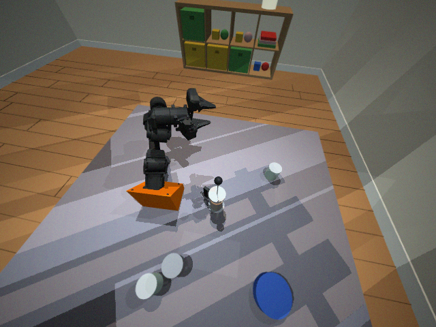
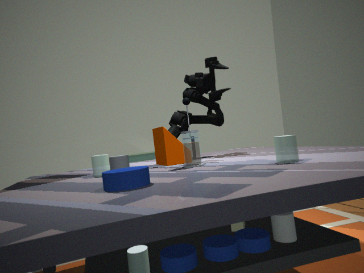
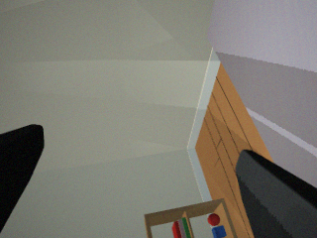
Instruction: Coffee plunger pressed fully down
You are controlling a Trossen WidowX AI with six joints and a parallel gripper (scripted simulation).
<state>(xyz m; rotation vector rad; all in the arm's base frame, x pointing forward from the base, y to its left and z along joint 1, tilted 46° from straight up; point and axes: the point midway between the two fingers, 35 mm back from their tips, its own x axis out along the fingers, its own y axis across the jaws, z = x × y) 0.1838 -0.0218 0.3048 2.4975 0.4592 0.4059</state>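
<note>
My gripper tip is 40 mm short of the glass coffee press, 220 mm to the left of it and 210 mm above it.
</note>
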